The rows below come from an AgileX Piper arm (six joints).
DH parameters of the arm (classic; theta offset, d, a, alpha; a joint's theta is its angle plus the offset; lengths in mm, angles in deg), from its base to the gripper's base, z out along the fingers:
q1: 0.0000 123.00 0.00 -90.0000
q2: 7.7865 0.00 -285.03 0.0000
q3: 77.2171 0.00 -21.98 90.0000
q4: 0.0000 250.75 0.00 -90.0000
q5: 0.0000 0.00 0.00 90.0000
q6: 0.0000 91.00 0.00 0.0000
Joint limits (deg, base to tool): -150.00..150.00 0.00..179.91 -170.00..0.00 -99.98..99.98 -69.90..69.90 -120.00..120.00
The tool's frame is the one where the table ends.
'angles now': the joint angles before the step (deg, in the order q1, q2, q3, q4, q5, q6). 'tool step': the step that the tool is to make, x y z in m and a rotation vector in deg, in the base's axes. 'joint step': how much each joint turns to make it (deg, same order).
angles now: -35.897, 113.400, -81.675, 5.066, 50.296, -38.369
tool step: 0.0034, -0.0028, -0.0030, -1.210, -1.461, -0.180
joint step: -0.002, 0.561, -0.006, -0.028, -2.457, -0.003
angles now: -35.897, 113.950, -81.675, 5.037, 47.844, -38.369
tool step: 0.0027, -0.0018, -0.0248, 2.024, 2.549, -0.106
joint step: -0.009, 3.495, 0.003, 0.180, -0.247, -0.010
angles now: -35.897, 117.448, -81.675, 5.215, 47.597, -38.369
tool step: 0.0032, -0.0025, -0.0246, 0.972, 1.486, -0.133
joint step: 0.003, 3.496, -0.004, 0.000, -1.725, 0.004
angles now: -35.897, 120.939, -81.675, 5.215, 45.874, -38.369
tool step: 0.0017, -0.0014, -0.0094, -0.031, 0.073, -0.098
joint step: -0.001, 1.352, -0.009, 0.000, -1.308, 0.000
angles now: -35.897, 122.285, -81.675, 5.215, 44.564, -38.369
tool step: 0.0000, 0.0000, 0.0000, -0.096, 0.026, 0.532
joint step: 0.000, 0.000, 0.000, 0.000, -0.001, -0.542
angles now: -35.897, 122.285, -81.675, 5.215, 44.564, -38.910
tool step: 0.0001, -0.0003, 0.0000, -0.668, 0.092, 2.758
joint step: -0.002, 0.009, -0.010, -0.139, -0.145, -2.737
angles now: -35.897, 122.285, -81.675, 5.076, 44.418, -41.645
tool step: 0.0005, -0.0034, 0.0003, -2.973, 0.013, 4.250
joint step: 0.005, 0.007, -0.005, -2.171, -1.588, -3.129
